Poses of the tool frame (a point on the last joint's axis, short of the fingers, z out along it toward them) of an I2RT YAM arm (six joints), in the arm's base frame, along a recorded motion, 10 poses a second.
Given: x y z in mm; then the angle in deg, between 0 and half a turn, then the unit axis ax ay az.
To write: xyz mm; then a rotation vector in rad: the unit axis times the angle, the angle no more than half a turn. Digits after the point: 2 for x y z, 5 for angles.
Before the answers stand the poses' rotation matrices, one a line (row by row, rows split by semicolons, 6 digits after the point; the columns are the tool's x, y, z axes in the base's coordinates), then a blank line. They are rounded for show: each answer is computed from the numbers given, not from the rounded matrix.
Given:
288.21, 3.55, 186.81, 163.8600, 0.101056, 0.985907, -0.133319
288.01, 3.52, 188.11, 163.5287, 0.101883, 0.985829, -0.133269
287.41, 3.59, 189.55, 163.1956, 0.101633, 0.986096, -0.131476
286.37, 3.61, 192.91, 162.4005, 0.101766, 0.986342, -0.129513
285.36, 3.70, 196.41, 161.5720, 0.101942, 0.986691, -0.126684
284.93, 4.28, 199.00, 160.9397, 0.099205, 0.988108, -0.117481
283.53, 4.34, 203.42, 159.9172, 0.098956, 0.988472, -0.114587
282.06, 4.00, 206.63, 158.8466, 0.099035, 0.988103, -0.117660
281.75, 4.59, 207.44, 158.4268, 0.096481, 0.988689, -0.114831
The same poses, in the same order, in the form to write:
-0.940563 0.232398 0.247653; 0.158276 0.945130 -0.285792; -0.300482 -0.229608 -0.925738
-0.938628 0.234543 0.252919; 0.158970 0.944873 -0.286257; -0.306116 -0.228482 -0.924169
-0.937080 0.234170 0.258932; 0.158150 0.945949 -0.283142; -0.311239 -0.224377 -0.923464
-0.932965 0.235214 0.272489; 0.156894 0.947010 -0.280279; -0.323975 -0.218739 -0.920431
-0.928470 0.236059 0.286739; 0.155966 0.948474 -0.275811; -0.337072 -0.211361 -0.917447
-0.926032 0.229041 0.300009; 0.152311 0.954009 -0.258200; -0.345350 -0.193407 -0.918329
-0.920208 0.229030 0.317431; 0.150337 0.955549 -0.253625; -0.361408 -0.185666 -0.913735
-0.913663 0.231579 0.334053; 0.146660 0.954290 -0.260425; -0.379093 -0.188948 -0.905863
-0.911983 0.226319 0.342149; 0.141875 0.956586 -0.254586; -0.384912 -0.183636 -0.904500

288.21, 3.55, 186.81, 0.28901, 2.81959, -0.38128
288.01, 3.52, 188.11, 0.29079, 2.81367, -0.38037
287.41, 3.59, 189.55, 0.28948, 2.80870, -0.37448
286.37, 3.61, 192.91, 0.28845, 2.79571, -0.36709
285.36, 3.70, 196.41, 0.28747, 2.78243, -0.35724
284.93, 4.28, 199.00, 0.27866, 2.77552, -0.33000
283.53, 4.34, 203.42, 0.27619, 2.75891, -0.31982
282.06, 4.00, 206.63, 0.27456, 2.73941, -0.32620
281.75, 4.59, 207.44, 0.26678, 2.73379, -0.31752

